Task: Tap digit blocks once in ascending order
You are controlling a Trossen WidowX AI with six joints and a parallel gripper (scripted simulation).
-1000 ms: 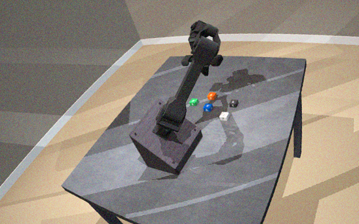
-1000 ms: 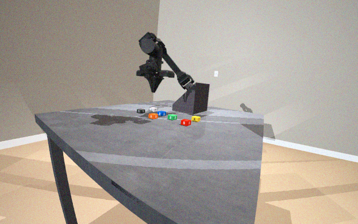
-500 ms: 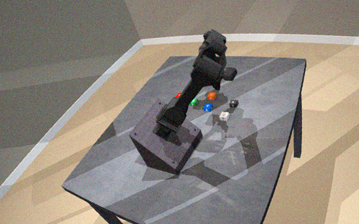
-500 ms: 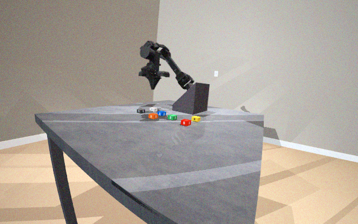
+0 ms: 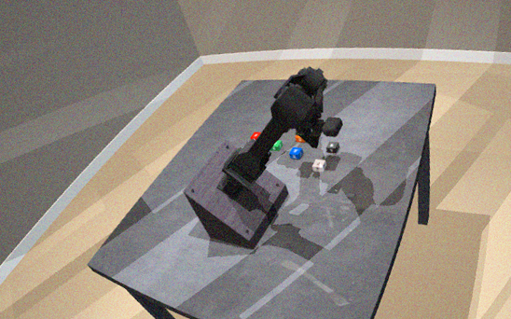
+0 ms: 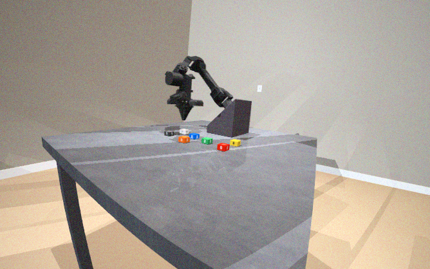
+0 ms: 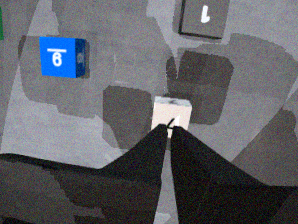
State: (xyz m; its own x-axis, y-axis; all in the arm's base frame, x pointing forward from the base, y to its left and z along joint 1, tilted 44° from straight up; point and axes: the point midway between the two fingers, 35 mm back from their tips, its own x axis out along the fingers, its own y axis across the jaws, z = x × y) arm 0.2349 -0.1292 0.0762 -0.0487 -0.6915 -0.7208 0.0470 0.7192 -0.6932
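Right now my gripper tip is 6 cm above the white block, 2 cm past it and 1 cm to the left of it. From my gripper tip the other things lie so: black block: 7 cm ahead, 6 cm below, 2 cm to the right; orange block: 12 cm ahead, 10 cm to the left, 6 cm below; blue block: 9 cm to the left, 6 cm below, 3 cm ahead.
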